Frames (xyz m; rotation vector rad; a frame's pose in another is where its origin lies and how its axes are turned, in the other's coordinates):
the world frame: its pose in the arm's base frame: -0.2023 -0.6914 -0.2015 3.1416 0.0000 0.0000
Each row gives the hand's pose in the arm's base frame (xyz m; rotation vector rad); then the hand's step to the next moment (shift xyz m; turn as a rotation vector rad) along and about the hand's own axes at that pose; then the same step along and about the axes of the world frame.
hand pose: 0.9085 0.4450 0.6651 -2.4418 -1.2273 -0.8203
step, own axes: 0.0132 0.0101 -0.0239 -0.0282 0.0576 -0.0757
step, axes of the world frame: 0.0058 0.0092 -0.0270 0.0056 0.0891 -0.0432
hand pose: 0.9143 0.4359 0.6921 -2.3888 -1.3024 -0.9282
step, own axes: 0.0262 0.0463 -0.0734 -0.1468 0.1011 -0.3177
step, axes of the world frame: 0.0185 0.0460 -0.0759 -0.1037 0.3137 -0.1534
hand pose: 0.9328 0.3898 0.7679 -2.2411 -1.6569 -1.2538
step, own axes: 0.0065 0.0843 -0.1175 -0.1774 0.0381 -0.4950
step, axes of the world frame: 0.0052 0.0891 -0.1140 -0.2565 0.4010 -0.2266
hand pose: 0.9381 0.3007 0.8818 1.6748 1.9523 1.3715
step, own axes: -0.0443 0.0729 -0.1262 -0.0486 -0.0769 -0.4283
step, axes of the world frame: -0.0244 0.1070 -0.1056 -0.3276 0.2464 -0.1538
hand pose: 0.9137 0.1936 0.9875 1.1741 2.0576 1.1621
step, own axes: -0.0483 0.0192 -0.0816 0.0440 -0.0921 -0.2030
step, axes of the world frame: -0.0279 0.0717 -0.0587 -0.2135 0.0737 -0.0245
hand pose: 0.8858 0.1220 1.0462 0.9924 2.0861 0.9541
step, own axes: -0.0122 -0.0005 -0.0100 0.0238 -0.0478 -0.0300
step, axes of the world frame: -0.0016 0.0137 -0.0077 -0.0531 0.0121 0.0280
